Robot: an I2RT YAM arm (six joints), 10 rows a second.
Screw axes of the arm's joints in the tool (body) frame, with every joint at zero. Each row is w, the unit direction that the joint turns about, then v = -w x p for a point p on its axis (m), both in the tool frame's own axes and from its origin. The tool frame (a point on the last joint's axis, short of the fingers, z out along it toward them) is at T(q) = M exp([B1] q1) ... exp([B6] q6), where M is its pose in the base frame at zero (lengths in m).
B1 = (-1, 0, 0, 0, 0.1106, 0)
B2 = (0, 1, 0, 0.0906, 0, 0.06)
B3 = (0, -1, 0, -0.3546, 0, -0.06)
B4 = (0, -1, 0, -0.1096, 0, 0)
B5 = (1, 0, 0, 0, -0.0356, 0)
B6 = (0, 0, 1, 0, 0, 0)
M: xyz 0.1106 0 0.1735 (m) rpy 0 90 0 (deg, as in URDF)
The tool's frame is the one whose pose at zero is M.
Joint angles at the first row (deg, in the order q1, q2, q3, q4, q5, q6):
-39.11, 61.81, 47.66, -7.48, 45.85, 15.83
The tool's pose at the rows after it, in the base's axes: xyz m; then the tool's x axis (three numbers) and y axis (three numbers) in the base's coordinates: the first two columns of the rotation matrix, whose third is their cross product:
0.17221 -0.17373 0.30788 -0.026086 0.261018 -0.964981 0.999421 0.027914 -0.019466
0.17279 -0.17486 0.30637 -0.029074 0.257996 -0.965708 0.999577 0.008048 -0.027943
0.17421 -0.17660 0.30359 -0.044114 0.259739 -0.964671 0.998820 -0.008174 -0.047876
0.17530 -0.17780 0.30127 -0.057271 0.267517 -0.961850 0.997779 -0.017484 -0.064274
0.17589 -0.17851 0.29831 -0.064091 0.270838 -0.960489 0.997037 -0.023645 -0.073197
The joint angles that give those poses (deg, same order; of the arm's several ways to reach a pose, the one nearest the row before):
-39.11, 63.07, 48.60, -8.22, 47.30, 15.92
-39.11, 63.53, 48.54, -7.95, 48.53, 15.94
-39.11, 64.31, 48.51, -7.78, 49.65, 15.56
-39.11, 64.94, 48.65, -8.29, 50.26, 15.56
-39.12, 65.32, 48.34, -8.08, 50.67, 15.53

